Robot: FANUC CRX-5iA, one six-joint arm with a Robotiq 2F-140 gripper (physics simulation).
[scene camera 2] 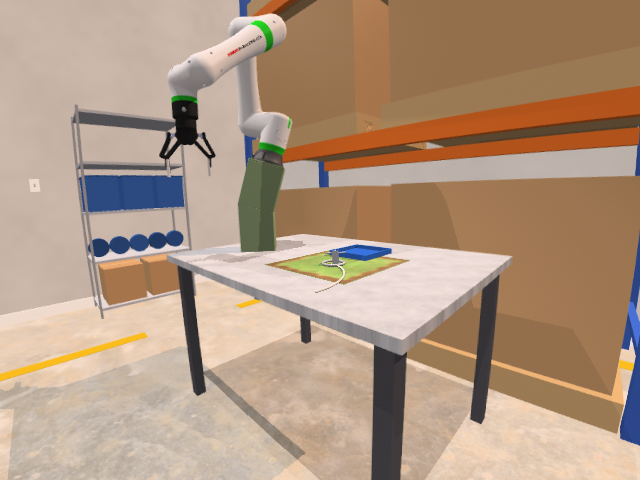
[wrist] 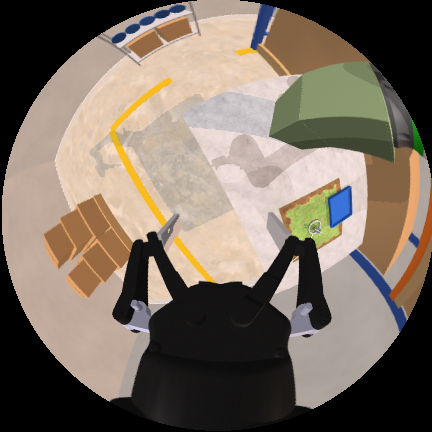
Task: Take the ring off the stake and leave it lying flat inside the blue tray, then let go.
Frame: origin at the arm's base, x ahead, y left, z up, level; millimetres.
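Seen in the pictures: gripper, fingertip midpoint: (scene camera 2: 189, 176) (wrist: 222, 220); arm's base at its link origin: (scene camera 2: 267, 164).
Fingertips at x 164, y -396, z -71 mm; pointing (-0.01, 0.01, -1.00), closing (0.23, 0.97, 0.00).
Offsets run from my fingertips to a thing's top centre. Level surfaces: height alone.
A pale ring {326 mm ahead, 432 mm left, 337 mm down} (scene camera 2: 333, 265) (wrist: 309, 229) lies low around the short grey stake {335 mm ahead, 436 mm left, 292 mm down} (scene camera 2: 335, 256), which stands on the green, brown-edged mat {346 mm down} (scene camera 2: 297, 265) (wrist: 303, 216). A thin pale curved strand runs from beside the ring toward the table's front edge in the scene view. The blue tray {251 mm ahead, 630 mm left, 325 mm down} (scene camera 2: 366, 253) (wrist: 340, 206) sits beside the stake, over the mat's back edge, with no ring in it. My gripper (scene camera 2: 188, 172) (wrist: 222, 220) is open and empty, pointing down, high above and well to the left of the ring and tray in the scene view.
The pale table {346 mm down} (scene camera 2: 423, 289) bears a green pedestal (scene camera 2: 257, 206) (wrist: 330, 110) at its back left, which carries the arm. A wire shelf unit (scene camera 2: 80, 170) stands behind at the left. Orange-beamed racking (scene camera 2: 465, 117) with large brown boxes stands behind the table at the right.
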